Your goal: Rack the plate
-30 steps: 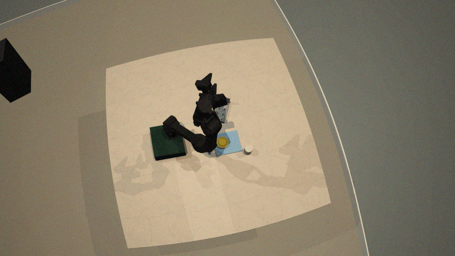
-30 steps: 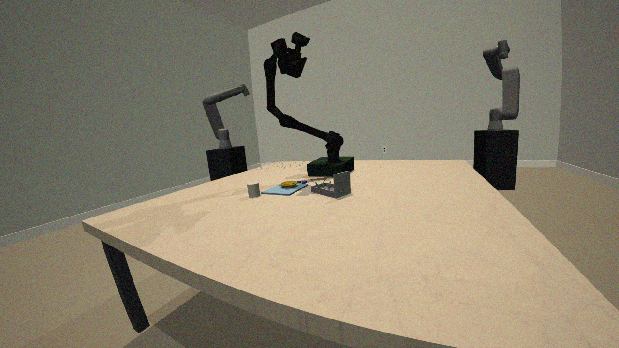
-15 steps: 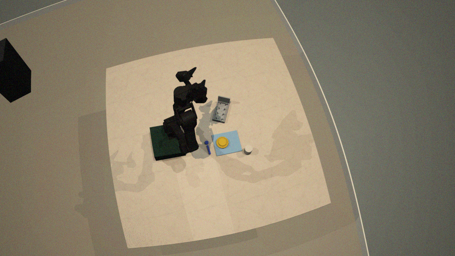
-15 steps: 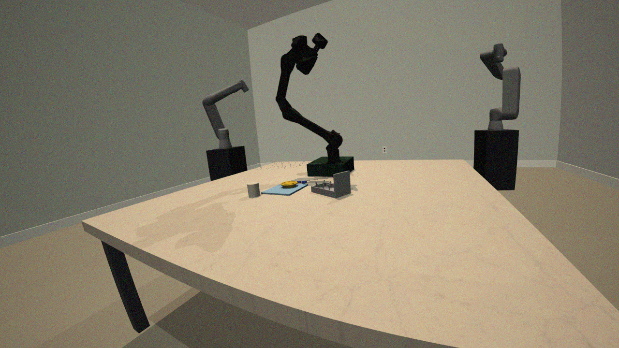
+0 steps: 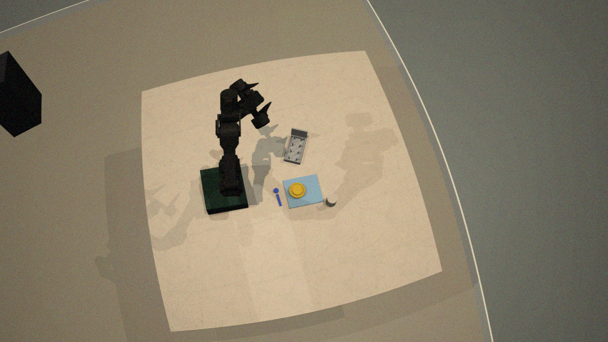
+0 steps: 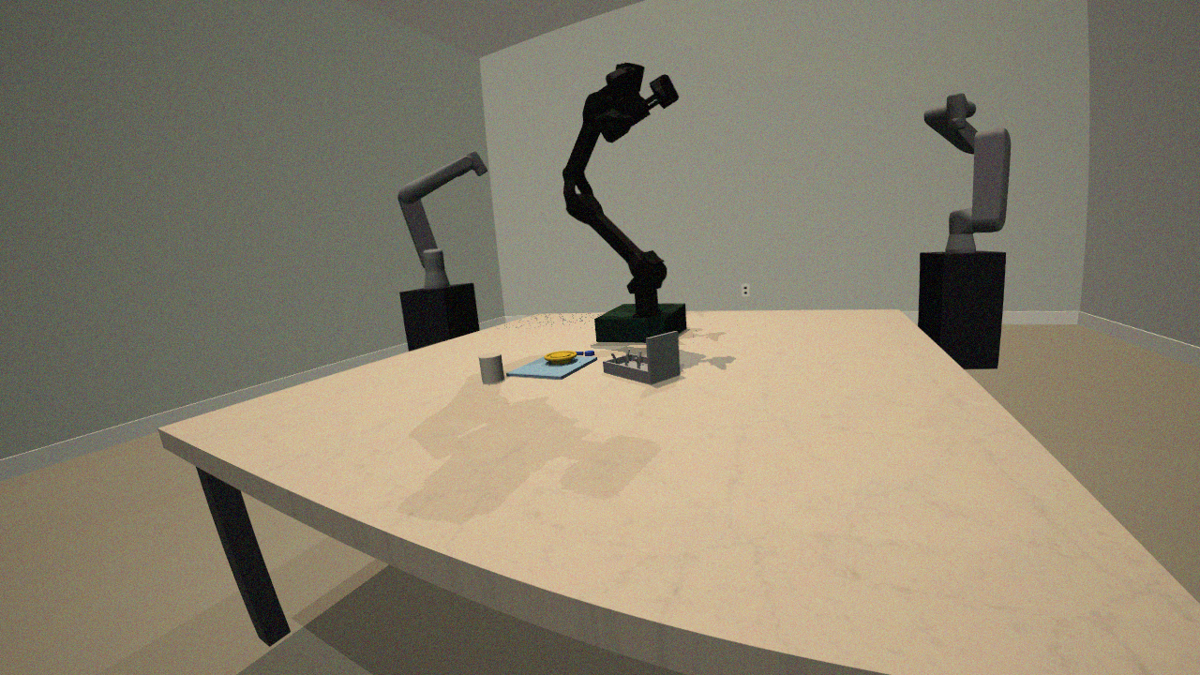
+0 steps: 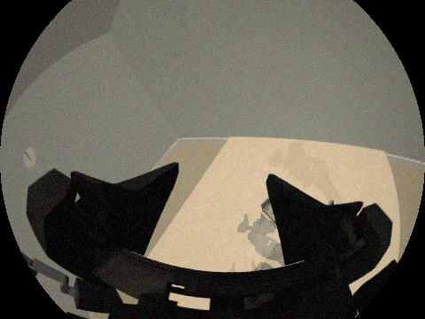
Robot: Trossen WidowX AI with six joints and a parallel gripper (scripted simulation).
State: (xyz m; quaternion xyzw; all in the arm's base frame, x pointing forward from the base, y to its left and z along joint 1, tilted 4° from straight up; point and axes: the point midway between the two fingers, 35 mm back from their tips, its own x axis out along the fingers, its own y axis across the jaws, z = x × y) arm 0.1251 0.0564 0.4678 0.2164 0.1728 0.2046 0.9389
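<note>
Right now my gripper tip is 49 cm above the yellow plate, 21 cm to the left of it and 7 cm short of it. Also, from my gripper tip: grey dish rack: 49 cm below, 14 cm ahead, 3 cm to the right; then light blue mat: 51 cm below, 22 cm to the right, 9 cm ahead; then blue spoon: 51 cm below, 20 cm to the right, 2 cm behind.
</note>
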